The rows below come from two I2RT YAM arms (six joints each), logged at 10 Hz.
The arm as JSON. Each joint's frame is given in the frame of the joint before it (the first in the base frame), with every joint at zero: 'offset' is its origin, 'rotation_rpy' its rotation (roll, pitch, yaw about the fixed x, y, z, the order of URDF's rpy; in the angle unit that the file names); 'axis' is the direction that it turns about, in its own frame. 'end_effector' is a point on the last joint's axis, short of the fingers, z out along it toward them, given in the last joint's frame.
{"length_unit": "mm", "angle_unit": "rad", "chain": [
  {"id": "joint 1", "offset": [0.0, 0.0, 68.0], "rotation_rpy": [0.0, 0.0, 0.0], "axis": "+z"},
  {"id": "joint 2", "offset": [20.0, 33.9, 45.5], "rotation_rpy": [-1.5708, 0.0, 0.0], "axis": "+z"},
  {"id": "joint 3", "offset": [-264.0, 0.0, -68.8], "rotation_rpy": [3.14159, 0.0, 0.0], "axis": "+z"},
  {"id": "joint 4", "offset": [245.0, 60.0, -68.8], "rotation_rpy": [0.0, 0.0, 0.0], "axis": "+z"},
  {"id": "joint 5", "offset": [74.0, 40.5, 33.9], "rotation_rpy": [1.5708, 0.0, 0.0], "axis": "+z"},
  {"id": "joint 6", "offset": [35.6, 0.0, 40.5], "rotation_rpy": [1.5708, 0.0, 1.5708], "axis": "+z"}
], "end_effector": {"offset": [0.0, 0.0, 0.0], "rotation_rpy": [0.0, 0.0, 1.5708]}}
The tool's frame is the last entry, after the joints.
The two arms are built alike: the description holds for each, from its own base.
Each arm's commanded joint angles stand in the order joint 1, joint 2, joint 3, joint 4, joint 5, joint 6.
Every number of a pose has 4 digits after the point.
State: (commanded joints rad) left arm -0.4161 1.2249 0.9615 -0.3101 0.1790 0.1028; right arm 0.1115 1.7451 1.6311 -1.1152 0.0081 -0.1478
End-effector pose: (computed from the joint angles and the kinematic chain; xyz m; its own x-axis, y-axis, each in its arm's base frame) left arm 0.2483 -0.1166 0.2968 -0.4388 0.3043 -0.8455 0.5826 0.8127 -0.0099; right arm 0.3506 0.0390 0.3020 -0.9102 -0.2501 -0.3302 -0.2453 0.9678 -0.0569
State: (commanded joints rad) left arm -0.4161 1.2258 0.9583 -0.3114 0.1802 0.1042; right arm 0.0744 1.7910 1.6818 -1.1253 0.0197 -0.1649
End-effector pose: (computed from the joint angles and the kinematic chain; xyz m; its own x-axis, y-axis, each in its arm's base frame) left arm 0.2482 -0.1166 0.2954 -0.4421 0.3072 -0.8427 0.5840 0.8117 -0.0105; right arm 0.3630 0.0264 0.3006 -0.9175 -0.2330 -0.3225 -0.2214 0.9725 -0.0725
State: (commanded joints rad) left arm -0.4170 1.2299 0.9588 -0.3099 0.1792 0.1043; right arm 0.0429 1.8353 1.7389 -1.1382 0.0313 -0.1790
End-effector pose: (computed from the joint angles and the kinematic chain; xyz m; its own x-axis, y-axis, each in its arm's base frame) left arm 0.2489 -0.1172 0.2947 -0.4434 0.3085 -0.8416 0.5841 0.8116 -0.0103; right arm 0.3745 0.0150 0.3010 -0.9223 -0.2177 -0.3194 -0.1999 0.9759 -0.0878
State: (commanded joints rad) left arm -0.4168 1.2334 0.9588 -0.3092 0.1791 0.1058; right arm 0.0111 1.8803 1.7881 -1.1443 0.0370 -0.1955
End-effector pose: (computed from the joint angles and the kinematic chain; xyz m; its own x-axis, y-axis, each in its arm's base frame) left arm 0.2495 -0.1174 0.2938 -0.4448 0.3106 -0.8401 0.5845 0.8113 -0.0095; right arm 0.3858 0.0030 0.2986 -0.9268 -0.2044 -0.3151 -0.1825 0.9783 -0.0980
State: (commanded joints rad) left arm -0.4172 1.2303 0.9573 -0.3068 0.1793 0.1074; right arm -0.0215 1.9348 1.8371 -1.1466 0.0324 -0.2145
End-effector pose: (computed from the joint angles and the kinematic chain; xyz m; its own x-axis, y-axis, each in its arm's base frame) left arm 0.2490 -0.1173 0.2943 -0.4406 0.3107 -0.8422 0.5857 0.8105 -0.0075; right arm 0.3987 -0.0097 0.2922 -0.9320 -0.1928 -0.3068 -0.1704 0.9805 -0.0983
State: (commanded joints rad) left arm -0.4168 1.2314 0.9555 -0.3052 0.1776 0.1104; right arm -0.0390 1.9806 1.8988 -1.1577 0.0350 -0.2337
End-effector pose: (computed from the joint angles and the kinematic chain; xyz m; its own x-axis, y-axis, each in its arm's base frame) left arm 0.2492 -0.1172 0.2936 -0.4401 0.3135 -0.8415 0.5856 0.8106 -0.0043; right arm 0.4096 -0.0172 0.2918 -0.9309 -0.1953 -0.3088 -0.1698 0.9796 -0.1075
